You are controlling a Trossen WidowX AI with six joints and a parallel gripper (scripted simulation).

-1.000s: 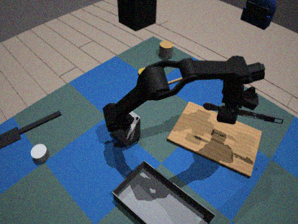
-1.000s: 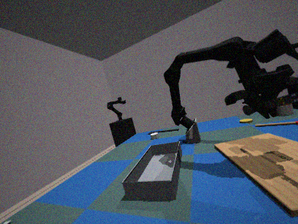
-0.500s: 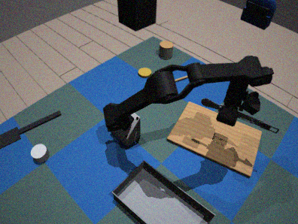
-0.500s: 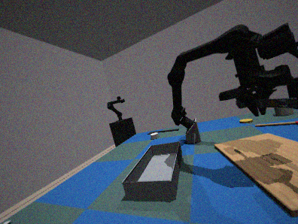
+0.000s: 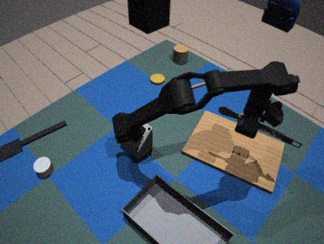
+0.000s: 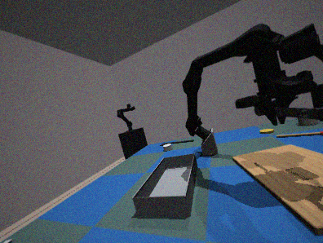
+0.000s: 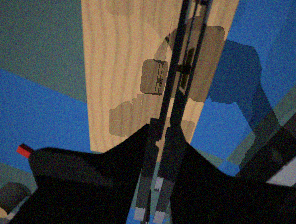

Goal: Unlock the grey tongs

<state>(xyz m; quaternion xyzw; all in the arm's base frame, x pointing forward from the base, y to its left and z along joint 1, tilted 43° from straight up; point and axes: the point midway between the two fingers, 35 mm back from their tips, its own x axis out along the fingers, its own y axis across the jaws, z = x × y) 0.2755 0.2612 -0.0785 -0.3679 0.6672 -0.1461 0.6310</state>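
The wooden board lies 10 mm behind my gripper tip, 20 mm to the left of it and 150 mm below it. The rest, counted from my gripper tip: grey roasting tin (40 mm ahead, 360 mm to the right, 130 mm below); then red-tipped stick (350 mm behind, 210 mm to the left, 150 mm below); then yellow lock slider (50 mm ahead, 20 mm to the left, 40 mm above).
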